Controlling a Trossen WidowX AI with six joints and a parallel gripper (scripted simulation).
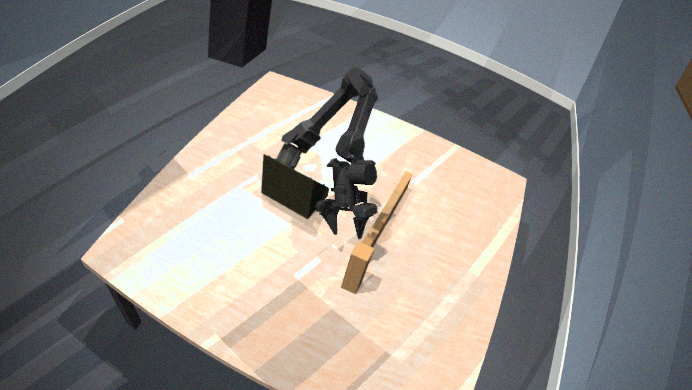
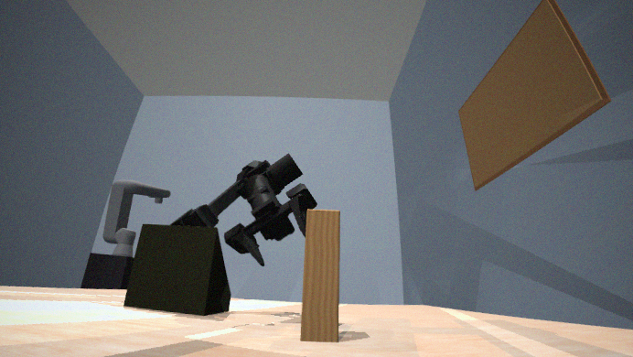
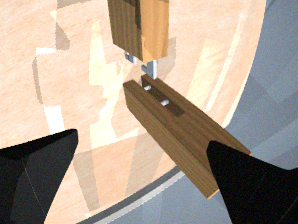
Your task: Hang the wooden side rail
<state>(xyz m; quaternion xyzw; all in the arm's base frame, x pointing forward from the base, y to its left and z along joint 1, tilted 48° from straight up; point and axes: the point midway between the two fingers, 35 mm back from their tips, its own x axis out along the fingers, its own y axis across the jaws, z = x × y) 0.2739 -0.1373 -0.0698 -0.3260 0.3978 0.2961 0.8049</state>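
Now: the wooden headboard post 6 cm ahead of my gripper tip, 6 cm to the right of it and 5 cm below it.
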